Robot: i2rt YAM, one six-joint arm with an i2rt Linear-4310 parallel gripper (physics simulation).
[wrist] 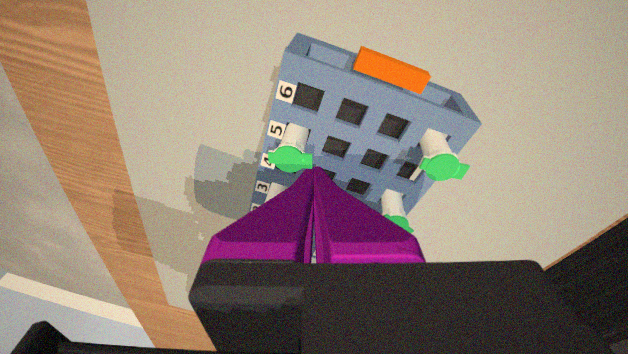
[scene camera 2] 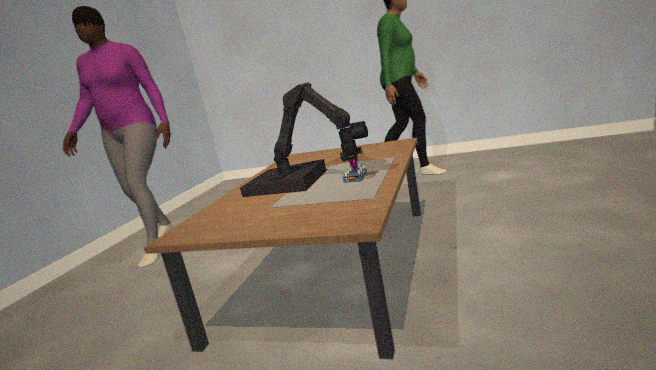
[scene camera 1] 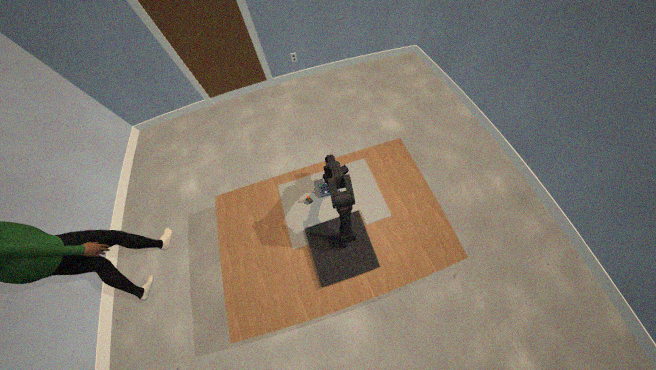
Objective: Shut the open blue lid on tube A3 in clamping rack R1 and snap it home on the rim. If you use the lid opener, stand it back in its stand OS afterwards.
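Frame: origin at the arm's base, x back, y left, z down, level; metres.
Seen in the pictures: gripper, between the fingertips: [wrist: 314, 177] [scene camera 2: 356, 171]; arm's base, origin of its link: [scene camera 2: 285, 173] [scene camera 1: 346, 239].
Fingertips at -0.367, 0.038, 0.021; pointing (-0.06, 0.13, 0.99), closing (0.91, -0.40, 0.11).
Offsets run from my fingertips to a thing's top centre, as dx, dy, dz. "pt": to the spot under its first point.
The blue clamping rack R1 @(+0.016, +0.007, -0.029) [scene camera 1: 323, 188] [scene camera 2: 345, 176] [wrist: 330, 100] stands on the grey mat, and its row labels show in the wrist view. At label 3, a small part of a white tube @(pt -0.014, +0.020, +0.001) [wrist: 275, 191] shows beside my left finger. It is in the place of A3. Its blue lid does not show; the purple fingers cover that area. My gripper [scene camera 2: 354, 169] [wrist: 314, 177] is shut and empty, with its tips pointing down over the rack near row 4. Whether the tips touch anything cannot be told. A small orange-topped item @(+0.076, +0.150, -0.049) [scene camera 1: 308, 199] on the mat may be the lid opener in stand OS.
A green-capped tube @(-0.016, -0.014, -0.012) [wrist: 290, 158] stands at row 5, close to the fingertips. Other green-capped tubes [wrist: 442, 166] [wrist: 398, 222] stand at the rack's right side. An orange block @(pt +0.007, -0.057, +0.012) [wrist: 392, 69] sits at the rack's end. The black arm base [scene camera 1: 342, 255] [scene camera 2: 285, 181] stands behind the mat.
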